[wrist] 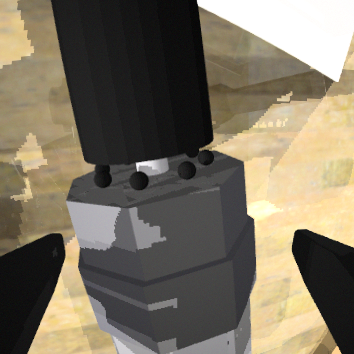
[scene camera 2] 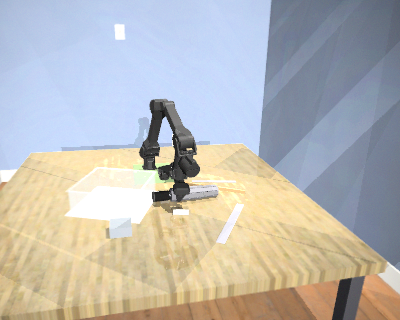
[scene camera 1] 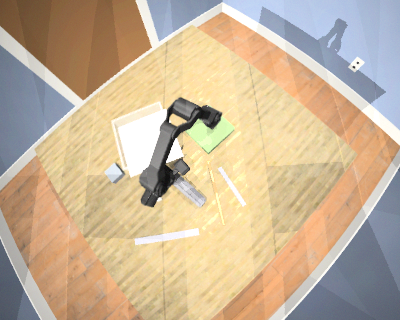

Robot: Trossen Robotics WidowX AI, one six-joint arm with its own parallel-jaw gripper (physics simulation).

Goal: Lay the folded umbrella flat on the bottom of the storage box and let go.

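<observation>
The folded umbrella lies on the table beside the storage box. It has a grey ribbed body and a black handle. The handle end points toward the box side. My gripper is open and empty, low over the umbrella. In the wrist view the fingers stand wide on either side of the grey body near the handle, with gaps on both sides. In scene camera 1 the arm hides the fingers and the handle. The box has pale, see-through walls.
A white panel shows at the box. A green block is at the arm's base. A grey block, white strips and a thin orange stick lie around.
</observation>
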